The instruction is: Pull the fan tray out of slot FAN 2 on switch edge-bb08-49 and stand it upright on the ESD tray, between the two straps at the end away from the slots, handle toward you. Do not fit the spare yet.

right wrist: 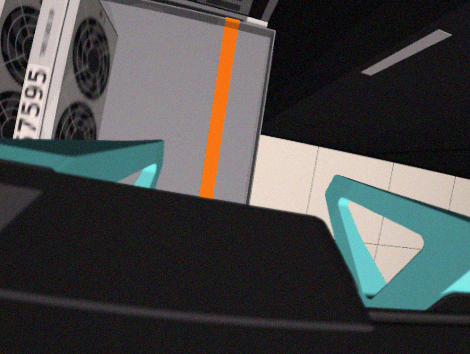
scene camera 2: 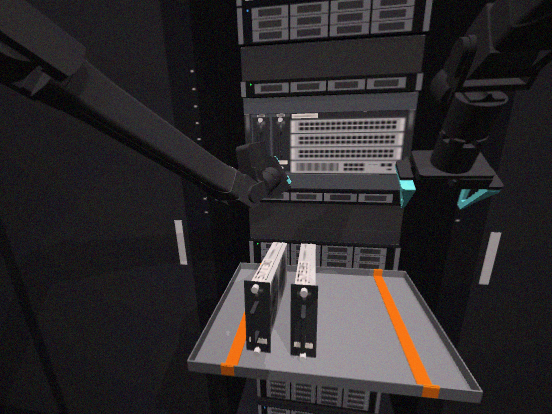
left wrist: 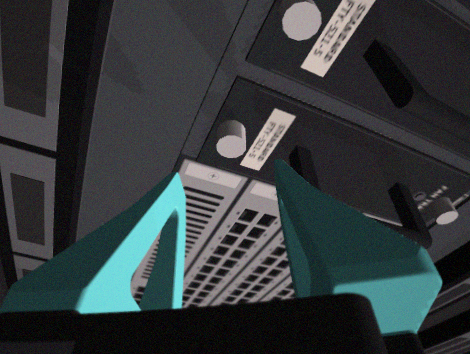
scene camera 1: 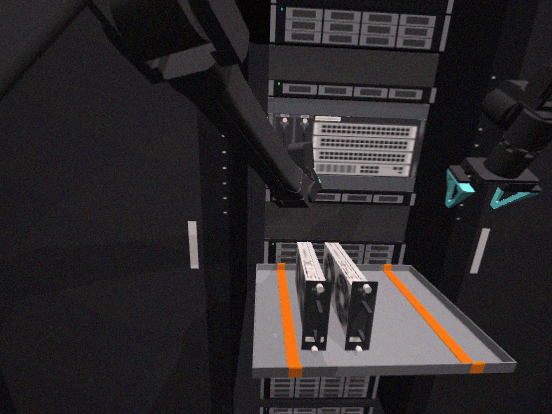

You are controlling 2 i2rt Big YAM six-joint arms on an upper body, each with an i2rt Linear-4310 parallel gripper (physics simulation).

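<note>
The FAN 2 tray [scene camera 1: 303, 135] [scene camera 2: 280, 137] [left wrist: 340, 155] sits in its slot beside the pale line cards, with thumbscrews at its ends and a dark handle. My left gripper [scene camera 1: 318, 178] [scene camera 2: 283, 170] [left wrist: 227, 178] is partly open and empty, in front of the tray's lower thumbscrew [left wrist: 231, 142]. My right gripper [scene camera 1: 472, 206] [scene camera 2: 432, 206] [right wrist: 251, 168] is wide open and empty, above the right side of the ESD tray [scene camera 1: 400, 340] [scene camera 2: 350, 350] [right wrist: 150, 75]. Orange straps [scene camera 1: 287, 320] [scene camera 1: 425, 315] [scene camera 2: 400, 325] [right wrist: 218, 110] cross the ESD tray.
Two fan units [scene camera 1: 315, 315] [scene camera 1: 360, 315] [scene camera 2: 258, 315] [scene camera 2: 304, 320] stand upright on the ESD tray, handles facing the camera, toward the left strap. The FAN 1 tray [scene camera 2: 260, 135] [left wrist: 350, 60] sits beside FAN 2. Servers fill the rack above and below.
</note>
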